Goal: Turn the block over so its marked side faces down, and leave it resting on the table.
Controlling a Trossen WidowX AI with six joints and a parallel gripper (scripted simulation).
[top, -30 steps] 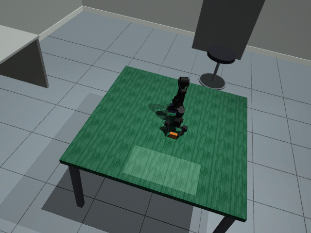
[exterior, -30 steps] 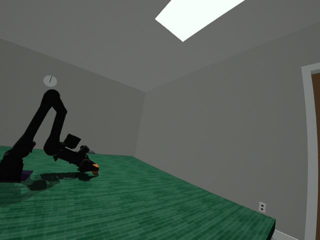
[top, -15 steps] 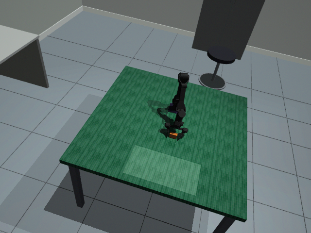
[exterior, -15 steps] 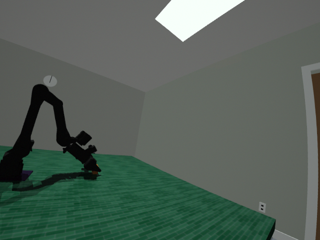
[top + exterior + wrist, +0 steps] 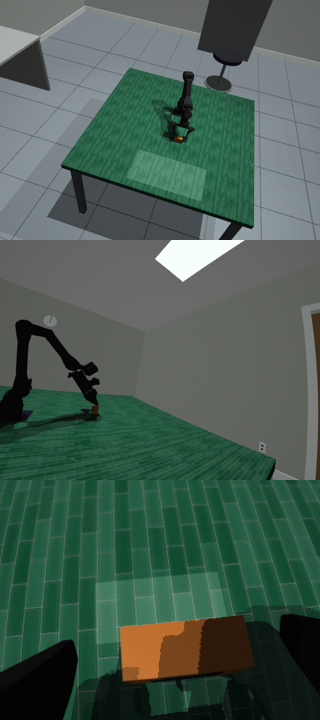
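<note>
The orange block lies 3 cm below my gripper tip and 1 cm behind it.
</note>
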